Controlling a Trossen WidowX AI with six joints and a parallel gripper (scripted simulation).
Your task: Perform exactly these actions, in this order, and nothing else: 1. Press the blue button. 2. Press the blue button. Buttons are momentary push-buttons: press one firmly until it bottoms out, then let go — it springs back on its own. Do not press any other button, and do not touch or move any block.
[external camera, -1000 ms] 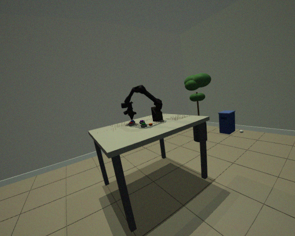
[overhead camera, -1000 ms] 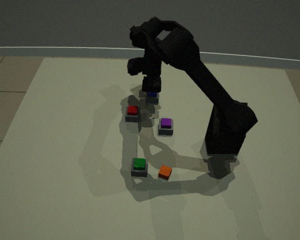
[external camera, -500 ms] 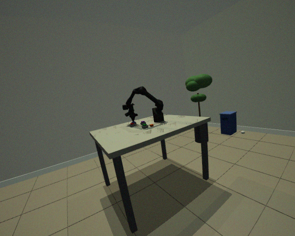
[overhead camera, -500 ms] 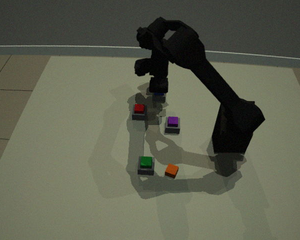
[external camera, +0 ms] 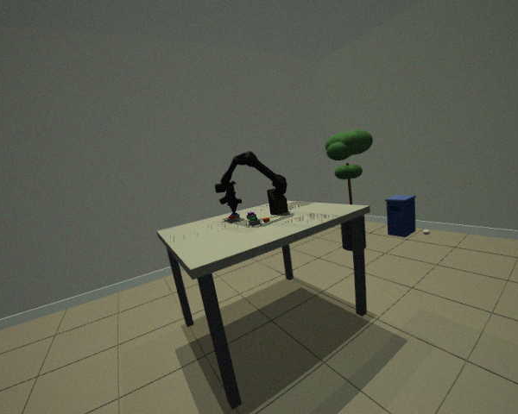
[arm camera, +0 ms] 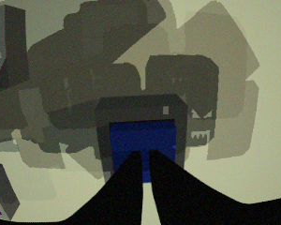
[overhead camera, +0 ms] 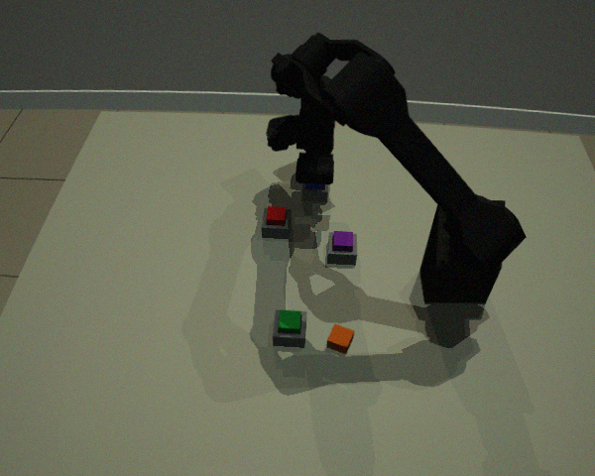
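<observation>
Now: the blue button 1 cm below my gripper tip. From my gripper tip the other things lie so: red button (7 cm ahead, 10 cm to the left); then green button (3 cm ahead, 31 cm to the left); then purple button (5 cm behind, 15 cm to the left).
</observation>
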